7 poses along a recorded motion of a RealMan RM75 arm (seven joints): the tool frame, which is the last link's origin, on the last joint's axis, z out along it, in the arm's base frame.
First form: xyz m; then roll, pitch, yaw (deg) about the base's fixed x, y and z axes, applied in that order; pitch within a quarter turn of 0, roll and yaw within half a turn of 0.
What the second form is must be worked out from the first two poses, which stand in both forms.
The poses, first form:
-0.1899 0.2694 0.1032 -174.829 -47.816 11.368
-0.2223 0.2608 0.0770 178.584 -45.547 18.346
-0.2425 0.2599 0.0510 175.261 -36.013 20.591
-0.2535 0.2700 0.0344 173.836 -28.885 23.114
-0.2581 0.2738 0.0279 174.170 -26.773 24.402
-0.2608 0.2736 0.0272 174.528 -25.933 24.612
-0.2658 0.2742 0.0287 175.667 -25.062 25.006
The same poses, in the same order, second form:
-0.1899 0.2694 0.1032 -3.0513 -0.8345 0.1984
-0.2223 0.2608 0.0770 3.1169 -0.7949 0.3202
-0.2425 0.2599 0.0510 3.0589 -0.6285 0.3594
-0.2535 0.2700 0.0344 3.0340 -0.5041 0.4034
-0.2581 0.2738 0.0279 3.0398 -0.4673 0.4259
-0.2608 0.2736 0.0272 3.0461 -0.4526 0.4296
-0.2658 0.2742 0.0287 3.0660 -0.4374 0.4364

